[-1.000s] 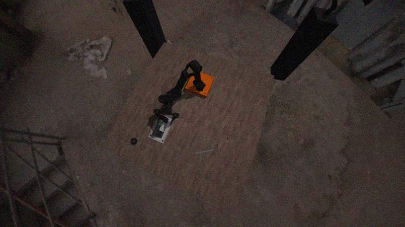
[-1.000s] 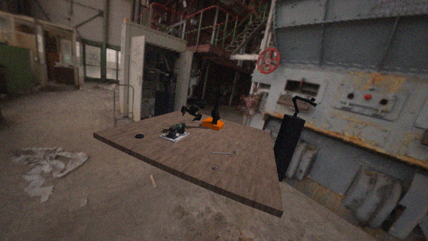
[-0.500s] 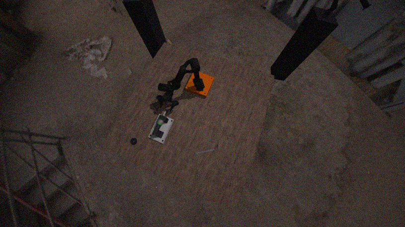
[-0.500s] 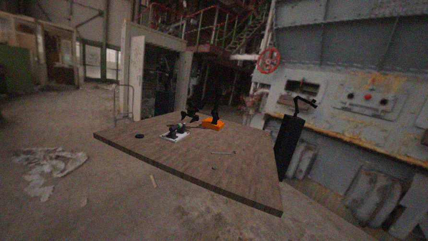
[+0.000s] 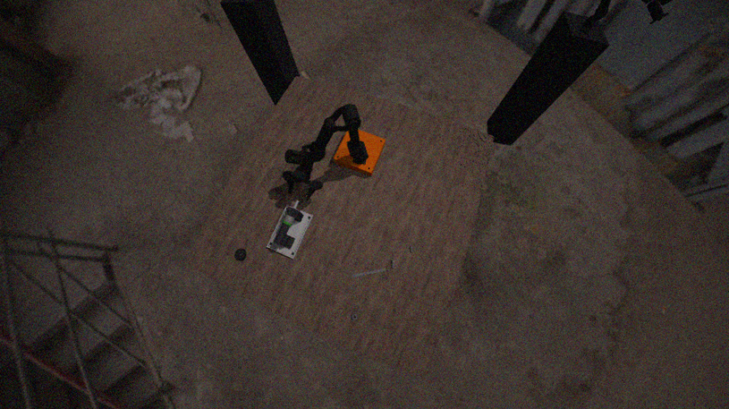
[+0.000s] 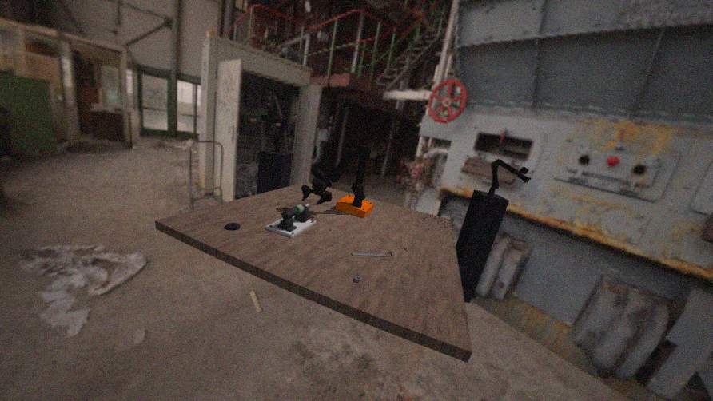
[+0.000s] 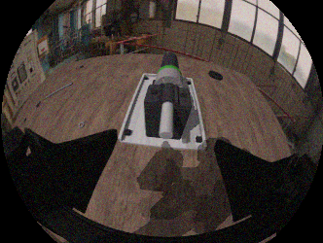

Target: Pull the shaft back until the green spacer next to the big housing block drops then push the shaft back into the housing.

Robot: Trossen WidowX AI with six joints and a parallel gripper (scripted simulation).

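The shaft is 10 cm ahead of my gripper tip, 2 cm to the right of it and 1 cm below it. Round my gripper tip: spacer 13 cm ahead, 2 cm to the right, 1 cm below; then nut 48 cm ahead, 36 cm to the left, 9 cm below; then black disc 32 cm ahead, 25 cm to the right, 9 cm below.
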